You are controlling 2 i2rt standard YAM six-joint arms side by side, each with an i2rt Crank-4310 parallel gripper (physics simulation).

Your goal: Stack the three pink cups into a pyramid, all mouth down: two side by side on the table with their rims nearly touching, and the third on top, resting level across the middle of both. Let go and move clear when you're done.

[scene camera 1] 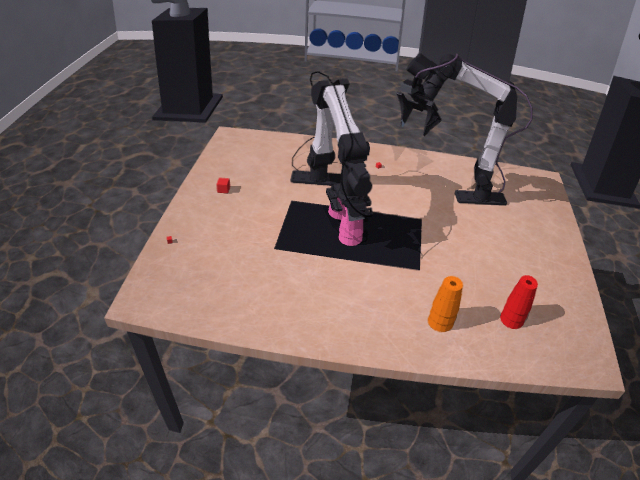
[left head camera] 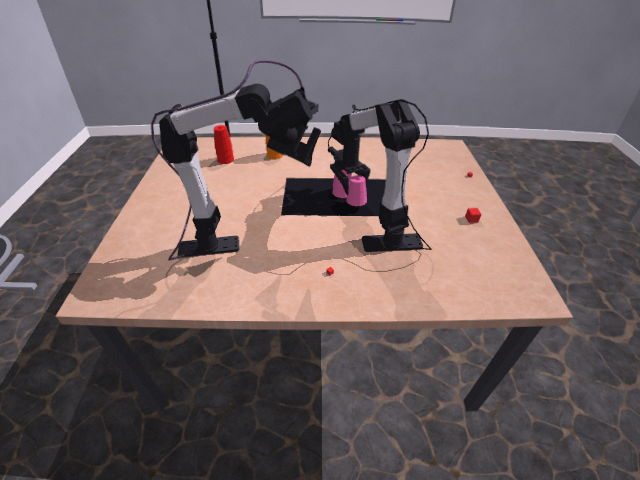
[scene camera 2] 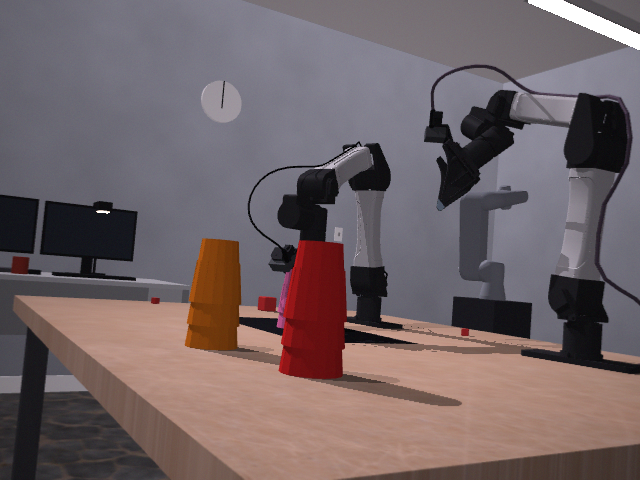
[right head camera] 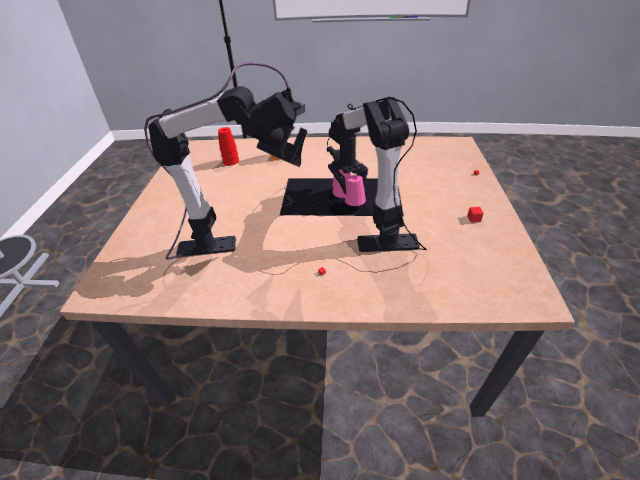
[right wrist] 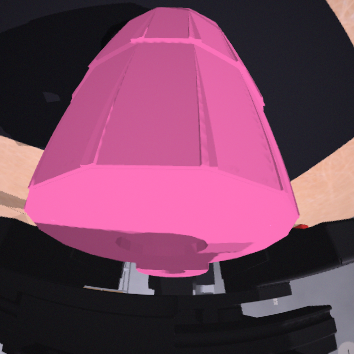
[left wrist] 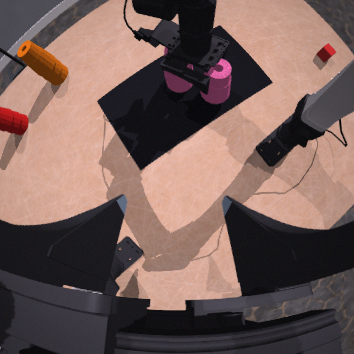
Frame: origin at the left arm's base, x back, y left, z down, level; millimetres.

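Seen in the pictures: left gripper, between the fingertips: [scene camera 1: 412, 130] [left head camera: 298, 159] [scene camera 2: 440, 205] [right head camera: 288, 160] [left wrist: 174, 197]; right gripper, between the fingertips: [scene camera 1: 342, 207] [left head camera: 355, 192] [right head camera: 353, 191] [left wrist: 210, 81]; left arm's base, origin of its link: [scene camera 1: 480, 198] [left head camera: 209, 247] [scene camera 2: 580, 363] [right head camera: 206, 247] [left wrist: 113, 263]; right arm's base, origin of its link: [scene camera 1: 318, 179] [left head camera: 392, 243] [scene camera 2: 367, 324] [right head camera: 388, 243] [left wrist: 286, 135].
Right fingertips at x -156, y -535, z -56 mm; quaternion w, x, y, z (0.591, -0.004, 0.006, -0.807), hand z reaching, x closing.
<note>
Pixels of each thing's middle, then the offset from my right fingertips to it. Level surfaces: height alone.
- black mat, height of its surface: dz +56 mm
- mouth-down pink cup, middle of its body: [right wrist: 155, 118] [scene camera 2: 299, 292] [left wrist: 176, 64] [scene camera 1: 353, 219] [right head camera: 341, 175] [left head camera: 341, 176] dy +32, dx -84, dz -21 mm
- red cup stack, middle of its body: [scene camera 2: 321, 281] [scene camera 1: 523, 292] [left head camera: 221, 138] [right head camera: 226, 140] dy +495, dx -420, dz -53 mm
- orange cup stack, middle of its body: [scene camera 2: 214, 271] [scene camera 1: 448, 296] [left wrist: 35, 56] dy +267, dx -434, dz -53 mm
A pink cup [left head camera: 357, 193] [right head camera: 355, 192] [left wrist: 216, 89] stands mouth down on the black mat [left head camera: 307, 198] [scene camera 1: 305, 235]. My right gripper [left head camera: 356, 182] [left wrist: 210, 81] points down and appears shut on it; its fingertips are partly hidden. Close beside it, on the side away from my right arm's base, stands another mouth-down pink cup [left head camera: 339, 189] [scene camera 1: 351, 235] [left wrist: 177, 84] [right wrist: 160, 115]. A band near its rim looks like a second cup nested with it. No pink cup rests on top. My left gripper [scene camera 1: 414, 128] [left wrist: 174, 197] is open and empty, high above the table.
A red cup stack [left head camera: 223, 144] [scene camera 1: 519, 304] [scene camera 2: 314, 310] and an orange cup stack [scene camera 1: 445, 304] [scene camera 2: 214, 294] stand beyond the mat. Red cubes [left head camera: 473, 215] [left head camera: 469, 174] [left head camera: 330, 271] lie on the table. My left arm is raised above the left side in the head views.
</note>
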